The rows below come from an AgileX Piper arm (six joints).
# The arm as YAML. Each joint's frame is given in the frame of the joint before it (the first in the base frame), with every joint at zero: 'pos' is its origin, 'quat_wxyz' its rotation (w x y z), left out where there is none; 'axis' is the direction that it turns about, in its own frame. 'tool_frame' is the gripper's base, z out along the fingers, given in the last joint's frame.
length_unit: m
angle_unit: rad
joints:
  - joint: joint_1
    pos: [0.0, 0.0, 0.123]
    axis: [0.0, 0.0, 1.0]
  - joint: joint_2
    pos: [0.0, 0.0, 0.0]
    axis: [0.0, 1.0, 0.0]
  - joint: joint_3
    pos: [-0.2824, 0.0, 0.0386]
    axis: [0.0, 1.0, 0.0]
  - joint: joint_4
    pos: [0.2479, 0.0, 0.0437]
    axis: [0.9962, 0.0, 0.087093]
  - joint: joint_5
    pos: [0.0, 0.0, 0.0]
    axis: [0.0, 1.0, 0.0]
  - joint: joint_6
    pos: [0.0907, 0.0, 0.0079]
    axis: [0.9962, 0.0, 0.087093]
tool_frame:
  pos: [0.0, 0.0, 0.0]
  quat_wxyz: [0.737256, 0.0, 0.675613, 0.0]
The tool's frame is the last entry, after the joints.
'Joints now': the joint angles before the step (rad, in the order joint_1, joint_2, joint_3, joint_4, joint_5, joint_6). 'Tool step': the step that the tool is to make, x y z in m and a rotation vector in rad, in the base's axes. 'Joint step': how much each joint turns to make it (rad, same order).
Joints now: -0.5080, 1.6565, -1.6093, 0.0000, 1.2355, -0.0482
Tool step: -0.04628, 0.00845, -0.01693, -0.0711, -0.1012, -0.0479
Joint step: -0.0474, -0.1995, 0.3133, -0.0110, -0.2371, 0.0023
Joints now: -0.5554, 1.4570, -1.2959, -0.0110, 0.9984, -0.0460
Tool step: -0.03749, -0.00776, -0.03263, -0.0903, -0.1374, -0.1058
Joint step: -0.0950, -0.1277, 0.2843, -0.0087, -0.3207, 0.0206
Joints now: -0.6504, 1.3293, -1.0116, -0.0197, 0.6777, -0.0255
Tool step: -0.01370, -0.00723, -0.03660, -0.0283, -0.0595, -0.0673
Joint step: -0.0531, -0.0048, 0.1687, -0.0027, -0.2278, 0.0254
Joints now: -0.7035, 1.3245, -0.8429, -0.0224, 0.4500, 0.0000
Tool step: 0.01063, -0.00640, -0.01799, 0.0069, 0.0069, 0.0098
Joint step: 0.0061, 0.0695, 0.0104, 0.0044, -0.0702, -0.0057
